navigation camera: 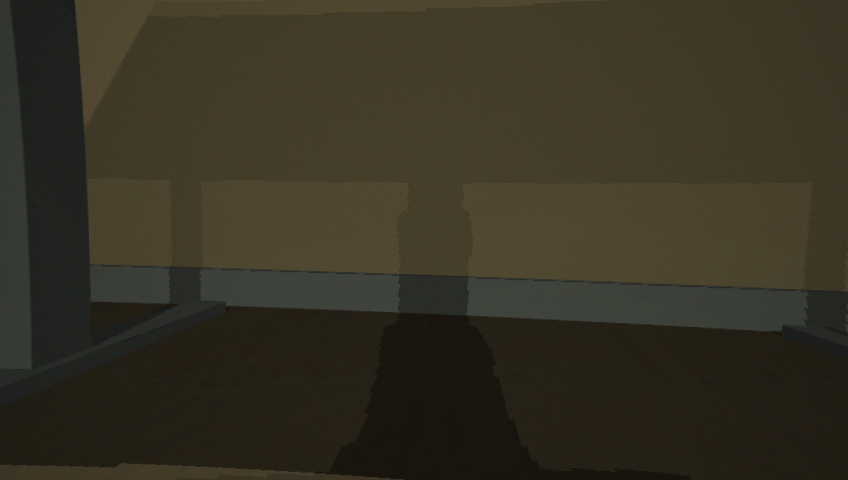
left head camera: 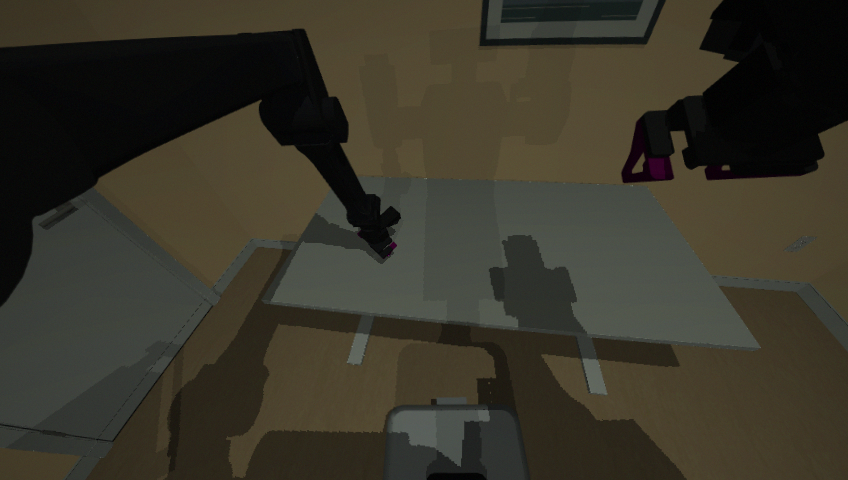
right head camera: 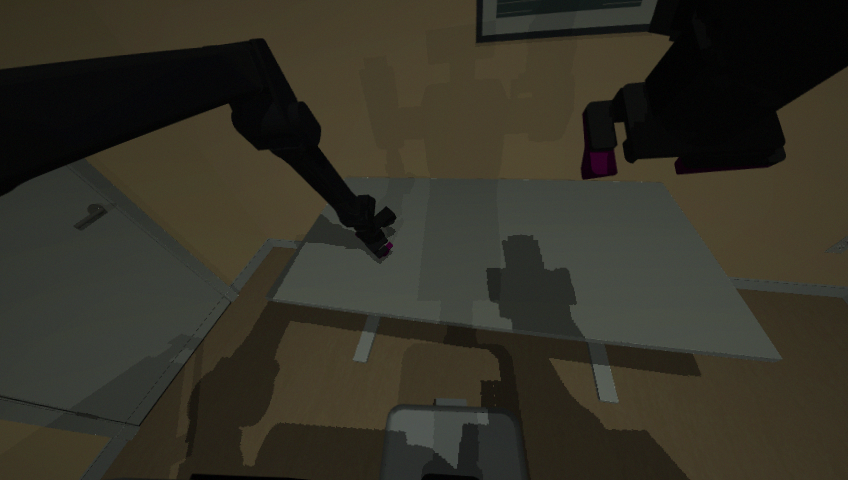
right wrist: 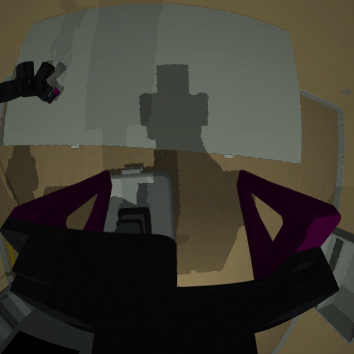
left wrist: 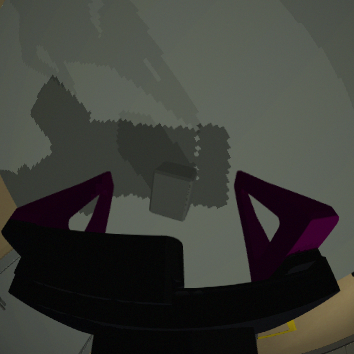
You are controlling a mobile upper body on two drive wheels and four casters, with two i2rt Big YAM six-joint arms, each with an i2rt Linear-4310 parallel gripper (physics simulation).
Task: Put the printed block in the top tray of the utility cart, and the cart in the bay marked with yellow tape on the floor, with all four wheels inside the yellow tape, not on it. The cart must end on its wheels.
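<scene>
The grey printed block [left wrist: 171,196] shows in the left wrist view on the pale table [left head camera: 624,267] [right head camera: 642,267] [left wrist: 280,125] [right wrist: 250,100]. My left gripper [left head camera: 387,249] [right head camera: 384,248] [left wrist: 173,178] [right wrist: 51,87] is open low over the table's left part. In the left wrist view the block lies between its spread fingers, apart from both. My right gripper [left head camera: 690,176] [right head camera: 645,172] [right wrist: 173,177] is open and empty, high up at the right. A piece of yellow tape [left wrist: 293,326] shows at the bottom of the left wrist view. I cannot make out the utility cart.
A door [left head camera: 89,315] [right head camera: 107,309] stands left of the table. A table leg [navigation camera: 56,178] and its foot [navigation camera: 136,336] show at the left of the navigation view, before the wall [navigation camera: 595,231]. The robot's grey base [left head camera: 398,446] [right head camera: 398,446] [right wrist: 166,200] is in front of the table.
</scene>
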